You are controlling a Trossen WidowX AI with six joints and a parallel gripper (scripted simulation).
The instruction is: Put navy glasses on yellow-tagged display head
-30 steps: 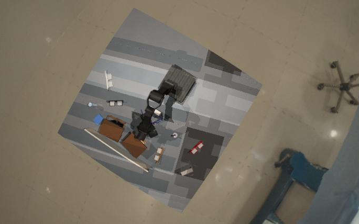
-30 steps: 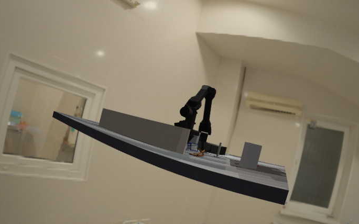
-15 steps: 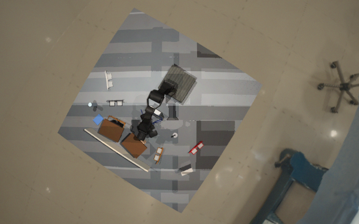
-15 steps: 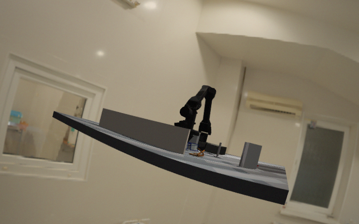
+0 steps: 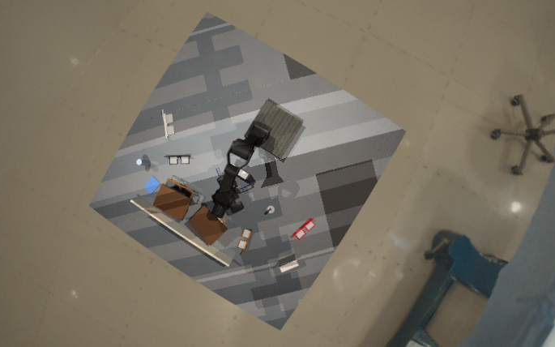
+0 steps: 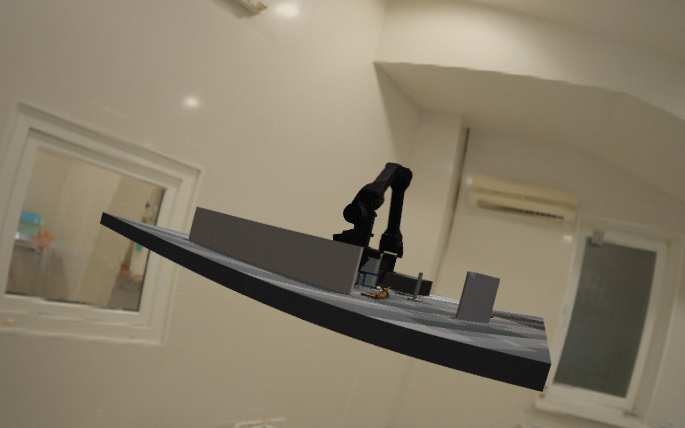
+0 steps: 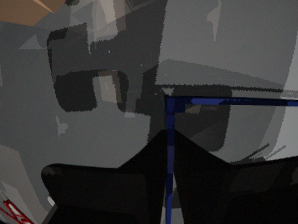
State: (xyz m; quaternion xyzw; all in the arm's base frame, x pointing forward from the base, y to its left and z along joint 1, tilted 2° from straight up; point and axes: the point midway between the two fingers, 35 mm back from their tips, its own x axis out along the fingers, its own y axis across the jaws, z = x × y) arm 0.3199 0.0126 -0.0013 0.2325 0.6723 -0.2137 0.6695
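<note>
My gripper tip is now 1 cm past the small post and 21 cm to the right of it. Also, from my gripper tip: pale bar 30 cm ahead, 14 cm to the right, 3 cm above; then head 16 cm ahead, 24 cm to the right, 4 cm above; then blue tag 19 cm ahead, 41 cm to the right, 2 cm below.
</note>
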